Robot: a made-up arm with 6 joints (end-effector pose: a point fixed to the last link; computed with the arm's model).
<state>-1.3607 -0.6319 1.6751 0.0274 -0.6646 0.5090</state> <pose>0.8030 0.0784 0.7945 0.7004 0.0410 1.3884</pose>
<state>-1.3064 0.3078 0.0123 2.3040 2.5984 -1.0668</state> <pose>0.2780 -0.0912 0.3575 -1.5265 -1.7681 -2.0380</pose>
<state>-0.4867 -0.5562 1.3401 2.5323 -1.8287 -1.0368</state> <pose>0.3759 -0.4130 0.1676 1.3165 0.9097 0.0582</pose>
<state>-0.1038 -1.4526 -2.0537 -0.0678 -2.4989 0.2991</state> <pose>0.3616 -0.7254 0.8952 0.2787 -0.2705 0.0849</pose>
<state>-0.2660 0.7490 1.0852 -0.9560 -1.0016 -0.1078</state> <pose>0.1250 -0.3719 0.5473 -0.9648 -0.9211 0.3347</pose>
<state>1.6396 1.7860 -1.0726 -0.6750 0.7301 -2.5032</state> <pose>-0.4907 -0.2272 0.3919 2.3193 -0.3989 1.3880</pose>
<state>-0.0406 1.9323 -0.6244 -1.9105 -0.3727 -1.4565</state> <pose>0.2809 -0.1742 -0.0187 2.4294 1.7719 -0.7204</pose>
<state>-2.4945 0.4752 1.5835 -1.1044 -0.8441 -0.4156</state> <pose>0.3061 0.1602 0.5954 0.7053 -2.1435 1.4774</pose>
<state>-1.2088 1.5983 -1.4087 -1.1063 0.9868 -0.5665</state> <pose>0.5540 0.0306 0.3496 0.8354 -1.2186 1.7384</pose>
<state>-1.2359 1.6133 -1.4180 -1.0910 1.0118 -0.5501</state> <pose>0.5636 0.0413 0.3527 0.8851 -1.2143 1.7412</pose>
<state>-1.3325 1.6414 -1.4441 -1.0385 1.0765 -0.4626</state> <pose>0.5898 0.0884 0.3585 1.0495 -1.1463 1.7925</pose>
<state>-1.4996 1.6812 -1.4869 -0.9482 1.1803 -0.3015</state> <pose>0.6206 0.1790 0.3621 1.3278 -0.9978 1.8887</pose>
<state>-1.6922 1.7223 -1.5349 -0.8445 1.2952 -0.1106</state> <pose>0.6320 0.2921 0.3587 1.6414 -0.7950 1.9933</pose>
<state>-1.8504 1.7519 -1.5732 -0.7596 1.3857 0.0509</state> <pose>0.6203 0.3878 0.3510 1.8912 -0.6013 2.0715</pose>
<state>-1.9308 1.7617 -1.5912 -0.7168 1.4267 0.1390</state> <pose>0.6057 0.4368 0.3458 2.0108 -0.4849 2.1145</pose>
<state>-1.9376 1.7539 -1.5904 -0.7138 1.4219 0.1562</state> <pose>0.6017 0.4426 0.3455 2.0114 -0.4558 2.1329</pose>
